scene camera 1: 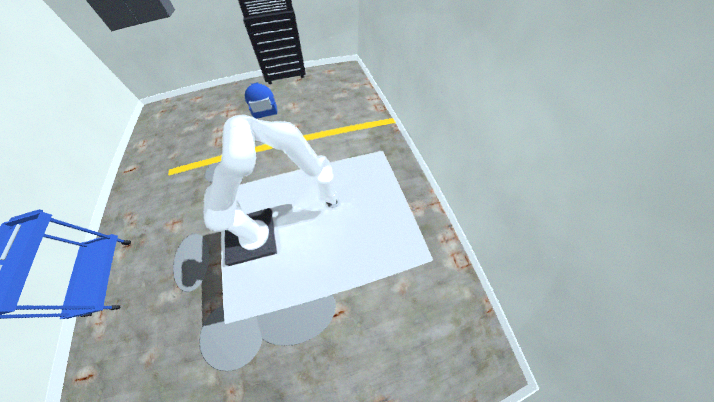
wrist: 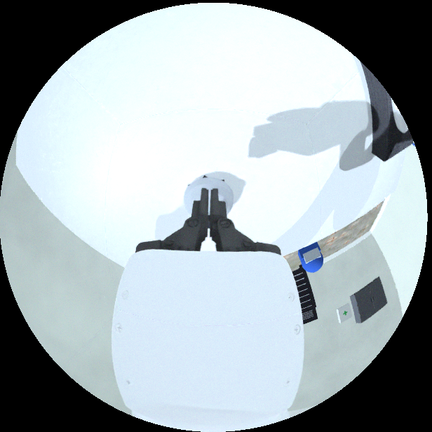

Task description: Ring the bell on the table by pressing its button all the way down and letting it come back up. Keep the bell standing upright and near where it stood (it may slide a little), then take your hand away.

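The bell (wrist: 193, 192) is a pale, round dome standing upright on the white table (scene camera 1: 370, 240) (wrist: 210, 65). In the wrist view it lies behind and around my fingertips, with small dark marks at its far rim and its shadow to the right. Its button does not show; the fingers cover the dome's middle. My gripper (wrist: 209, 199) (scene camera 1: 332, 204) is shut and empty, its tips in line with the dome. I cannot tell whether they touch it. In the scene view the bell is too small and pale to make out beside the gripper.
The arm's dark base plate (scene camera 1: 250, 256) (wrist: 378, 115) sits at the table's left edge in the scene view. A blue cart (scene camera 1: 90, 275), a blue bin (scene camera 1: 260, 100) (wrist: 311, 257) and a black rack (scene camera 1: 246, 17) stand on the floor away from the table.
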